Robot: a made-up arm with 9 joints. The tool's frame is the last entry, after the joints.
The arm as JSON. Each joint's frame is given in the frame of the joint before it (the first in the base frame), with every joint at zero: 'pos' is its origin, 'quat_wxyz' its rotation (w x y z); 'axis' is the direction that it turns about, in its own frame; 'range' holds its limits. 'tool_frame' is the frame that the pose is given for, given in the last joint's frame.
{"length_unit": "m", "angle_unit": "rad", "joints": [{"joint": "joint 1", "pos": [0.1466, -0.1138, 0.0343], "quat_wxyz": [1.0, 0.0, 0.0, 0.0], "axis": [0.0, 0.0, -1.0], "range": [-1.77, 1.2]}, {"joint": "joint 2", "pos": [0.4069, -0.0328, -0.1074], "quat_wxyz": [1.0, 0.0, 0.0, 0.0], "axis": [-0.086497, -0.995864, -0.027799], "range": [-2.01, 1.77]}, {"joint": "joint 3", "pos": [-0.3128, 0.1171, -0.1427], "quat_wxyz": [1.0, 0.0, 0.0, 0.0], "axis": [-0.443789, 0.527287, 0.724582], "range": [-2.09, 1.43]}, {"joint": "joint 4", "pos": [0.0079, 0.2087, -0.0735], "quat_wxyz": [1.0, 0.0, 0.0, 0.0], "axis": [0.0, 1.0, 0.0], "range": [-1.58, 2.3]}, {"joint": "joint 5", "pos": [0.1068, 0.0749, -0.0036], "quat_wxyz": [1.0, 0.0, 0.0, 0.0], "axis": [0.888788, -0.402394, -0.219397], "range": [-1.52, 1.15]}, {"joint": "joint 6", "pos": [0.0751, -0.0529, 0.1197], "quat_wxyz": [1.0, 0.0, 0.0, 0.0], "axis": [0.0, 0.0, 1.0], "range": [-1.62, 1.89]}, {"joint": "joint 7", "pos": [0.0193, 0.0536, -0.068], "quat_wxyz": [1.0, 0.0, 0.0, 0.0], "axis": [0.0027, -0.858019, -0.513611], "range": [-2.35, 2.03]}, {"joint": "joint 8", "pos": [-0.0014, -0.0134, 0.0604], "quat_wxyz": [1.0, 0.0, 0.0, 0.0], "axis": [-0.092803, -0.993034, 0.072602], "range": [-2.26, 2.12]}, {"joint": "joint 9", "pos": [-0.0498, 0.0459, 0.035], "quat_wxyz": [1.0, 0.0, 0.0, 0.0], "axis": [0.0, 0.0, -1.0], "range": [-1.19, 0.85]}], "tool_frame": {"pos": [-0.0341, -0.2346, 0.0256], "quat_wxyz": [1.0, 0.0, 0.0, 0.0]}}
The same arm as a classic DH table. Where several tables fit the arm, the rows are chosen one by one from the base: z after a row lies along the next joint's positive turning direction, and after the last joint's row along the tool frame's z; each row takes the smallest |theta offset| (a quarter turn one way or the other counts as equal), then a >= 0, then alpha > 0; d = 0 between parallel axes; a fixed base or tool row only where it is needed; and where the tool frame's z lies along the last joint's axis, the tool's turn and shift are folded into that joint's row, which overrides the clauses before.
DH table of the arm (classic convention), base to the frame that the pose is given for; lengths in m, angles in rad. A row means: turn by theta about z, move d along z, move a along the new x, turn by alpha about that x. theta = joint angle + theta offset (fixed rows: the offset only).
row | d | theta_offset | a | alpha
base (fixed) | 0.0000 | -0.6601 | 0.1856 | 3.1416
joint 1 | 0.0732 | -0.5735 | 0.4082 | -1.5430
joint 2 | -0.0514 | 0.6014 | -0.3474 | -2.1023
joint 3 | -0.0062 | 0.1026 | -0.0317 | -1.0154
joint 4 | 0.3710 | -0.7792 | 0.0221 | -1.9849
joint 5 | 0.2067 | -1.4718 | -0.0172 | -1.7920
joint 6 | 0.0399 | -1.1425 | 0.0195 | 2.1102
joint 7 | -0.1635 | 0.1661 | 0.0083 | -0.6189
joint 8 | 0.0590 | -0.1427 | -0.0539 | 1.6435
joint 9 | 0.0000 | -1.5196 | -0.2371 | 3.1416
tool (fixed) | 0.0636 | -1.4265 | 0.0000 | 0.0000
Joint limits (rad, base to tool): -1.7700..1.2000 -2.0100..1.7700 -2.0900..1.4300 -1.5800..2.3000 -1.5200..1.1500 -1.6200..1.8900 -2.3500..2.0300 -2.2600..2.1200 -1.1900..0.8500

